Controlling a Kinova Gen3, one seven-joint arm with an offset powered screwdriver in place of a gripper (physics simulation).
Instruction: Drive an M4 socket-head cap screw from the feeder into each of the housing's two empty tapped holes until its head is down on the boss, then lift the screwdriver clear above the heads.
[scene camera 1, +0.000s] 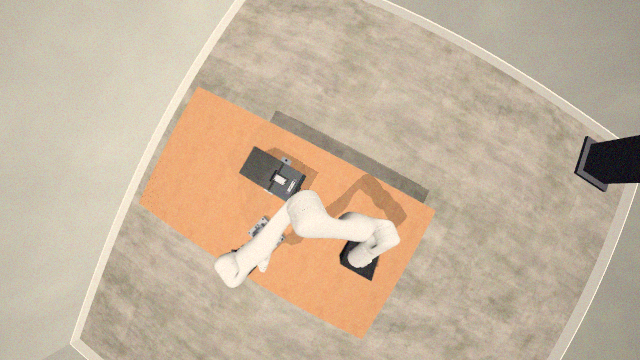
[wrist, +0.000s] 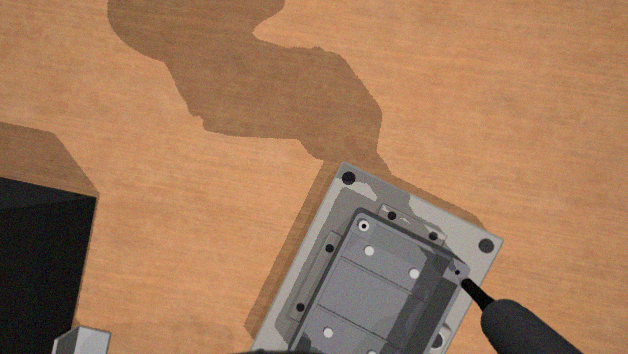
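Observation:
The screwdriver points at the right corner boss of the grey housing in the wrist view. The black bit end is beside a small dark hole there; a height gap cannot be judged. I cannot make out a screw at the bit in the shade. A light ring with a dark centre, like a screw head, is in the housing's upper left corner. The lower corners are cut off. The dark feeder stands apart from the housing. In the scene view the arm hides most of the housing and the bit.
The housing sits on a light grey fixture plate with clamp blocks around it. A metal bracket is at the lower left of the wrist view. The white arm reaches over the orange table from its black base.

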